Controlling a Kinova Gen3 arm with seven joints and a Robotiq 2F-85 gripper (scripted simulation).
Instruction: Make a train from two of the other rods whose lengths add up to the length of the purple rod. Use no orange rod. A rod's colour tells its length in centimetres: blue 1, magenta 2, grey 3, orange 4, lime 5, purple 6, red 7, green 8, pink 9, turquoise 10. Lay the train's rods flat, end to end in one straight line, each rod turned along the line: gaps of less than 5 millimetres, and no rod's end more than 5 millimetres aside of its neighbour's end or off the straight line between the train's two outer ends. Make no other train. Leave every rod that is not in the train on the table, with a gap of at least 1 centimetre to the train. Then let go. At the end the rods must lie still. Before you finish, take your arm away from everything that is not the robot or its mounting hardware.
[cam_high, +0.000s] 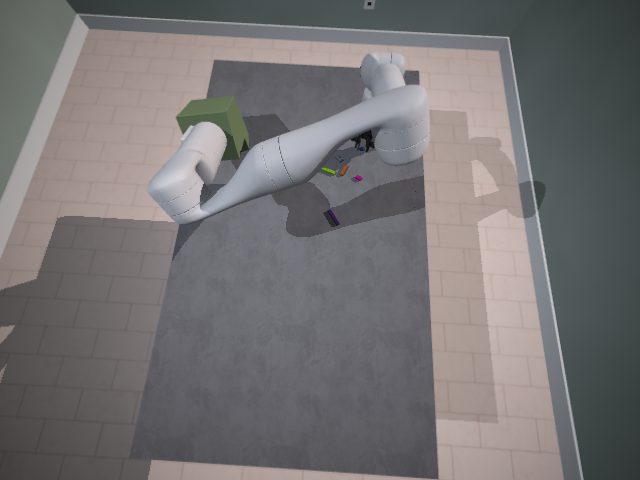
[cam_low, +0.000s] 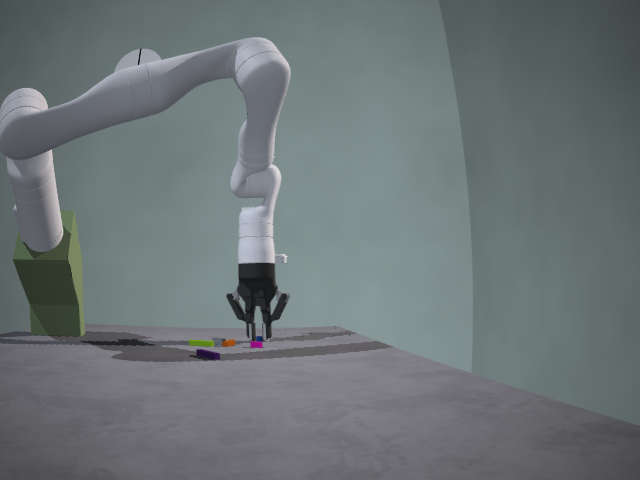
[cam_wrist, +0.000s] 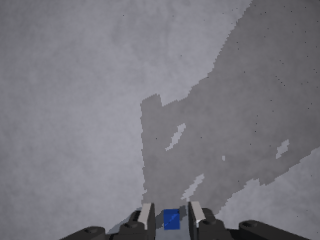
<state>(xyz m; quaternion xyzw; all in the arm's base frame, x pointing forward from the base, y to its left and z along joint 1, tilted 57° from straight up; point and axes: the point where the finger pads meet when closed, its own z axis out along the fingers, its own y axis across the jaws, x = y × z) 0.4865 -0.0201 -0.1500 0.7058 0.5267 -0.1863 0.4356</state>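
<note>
The blue rod is 10 mm below my hand. Also, from my hand: magenta rod: 120 mm to the right, 20 mm behind, 10 mm below; then grey rod: 90 mm behind, 40 mm to the right, 10 mm below; then orange rod: 90 mm to the right, 70 mm behind, 10 mm below.
</note>
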